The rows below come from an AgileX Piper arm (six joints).
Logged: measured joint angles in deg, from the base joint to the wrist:
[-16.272, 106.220, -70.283, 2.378, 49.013, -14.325]
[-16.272, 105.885, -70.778, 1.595, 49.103, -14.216]
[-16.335, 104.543, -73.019, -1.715, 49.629, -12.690]
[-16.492, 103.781, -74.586, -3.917, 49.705, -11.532]
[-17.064, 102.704, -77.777, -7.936, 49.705, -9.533]
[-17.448, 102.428, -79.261, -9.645, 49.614, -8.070]
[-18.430, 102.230, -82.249, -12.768, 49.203, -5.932]
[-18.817, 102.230, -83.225, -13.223, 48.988, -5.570]
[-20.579, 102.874, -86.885, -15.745, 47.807, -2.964]
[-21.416, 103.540, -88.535, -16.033, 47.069, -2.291]
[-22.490, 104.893, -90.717, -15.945, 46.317, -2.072]
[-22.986, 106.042, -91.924, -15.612, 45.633, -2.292]
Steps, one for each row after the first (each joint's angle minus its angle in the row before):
[0.000, -0.335, -0.495, -0.783, 0.090, 0.109]
[-0.063, -1.342, -2.241, -3.310, 0.526, 1.526]
[-0.157, -0.762, -1.567, -2.202, 0.076, 1.158]
[-0.572, -1.077, -3.191, -4.019, 0.000, 1.999]
[-0.384, -0.276, -1.484, -1.709, -0.091, 1.463]
[-0.982, -0.198, -2.988, -3.123, -0.411, 2.138]
[-0.387, 0.000, -0.976, -0.455, -0.215, 0.362]
[-1.762, 0.644, -3.660, -2.522, -1.181, 2.606]
[-0.837, 0.666, -1.650, -0.288, -0.738, 0.673]
[-1.074, 1.353, -2.182, 0.088, -0.752, 0.219]
[-0.496, 1.149, -1.207, 0.333, -0.684, -0.220]

